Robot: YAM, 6 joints.
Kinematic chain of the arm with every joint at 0, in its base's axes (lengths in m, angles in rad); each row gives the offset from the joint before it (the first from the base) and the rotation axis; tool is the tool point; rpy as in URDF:
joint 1: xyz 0 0 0.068 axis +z
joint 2: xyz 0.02 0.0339 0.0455 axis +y
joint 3: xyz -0.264 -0.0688 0 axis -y
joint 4: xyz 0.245 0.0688 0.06 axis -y
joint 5: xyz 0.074 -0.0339 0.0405 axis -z
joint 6: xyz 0.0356 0 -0.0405 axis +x
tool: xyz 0 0 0 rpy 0 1.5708 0
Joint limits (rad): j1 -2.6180..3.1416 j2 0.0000..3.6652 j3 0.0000..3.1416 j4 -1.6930..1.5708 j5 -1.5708..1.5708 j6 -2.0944..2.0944
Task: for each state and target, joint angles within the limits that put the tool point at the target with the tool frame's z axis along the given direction. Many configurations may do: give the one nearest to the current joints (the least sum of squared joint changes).
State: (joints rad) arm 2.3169 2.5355 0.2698 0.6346 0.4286 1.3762
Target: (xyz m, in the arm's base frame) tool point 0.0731 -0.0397 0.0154 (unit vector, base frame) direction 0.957 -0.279 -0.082
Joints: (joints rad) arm 2.4901 3.3918 0.1026 0.2355 0.3665 1.3762
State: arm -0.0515 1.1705 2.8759 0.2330 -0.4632 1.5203
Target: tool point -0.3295 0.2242 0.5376 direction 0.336 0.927 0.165
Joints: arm -0.5104 0.9084 3.1385 0.1097 -1.3390 1.5203
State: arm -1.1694 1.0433 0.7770 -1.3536 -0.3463 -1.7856
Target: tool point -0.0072 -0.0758 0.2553 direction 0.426 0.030 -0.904
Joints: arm -1.8540 0.8446 0.8024 -1.6908 -0.4123 -1.7856
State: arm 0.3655 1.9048 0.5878 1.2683 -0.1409 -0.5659
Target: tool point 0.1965 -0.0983 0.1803 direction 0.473 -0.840 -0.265
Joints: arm -0.3637 1.1527 0.3236 0.4855 0.6648 -0.5659
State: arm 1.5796 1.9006 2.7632 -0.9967 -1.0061 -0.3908
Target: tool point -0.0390 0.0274 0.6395 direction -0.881 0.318 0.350
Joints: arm 2.0140 1.0826 2.1888 -0.6218 -0.7202 -0.3908
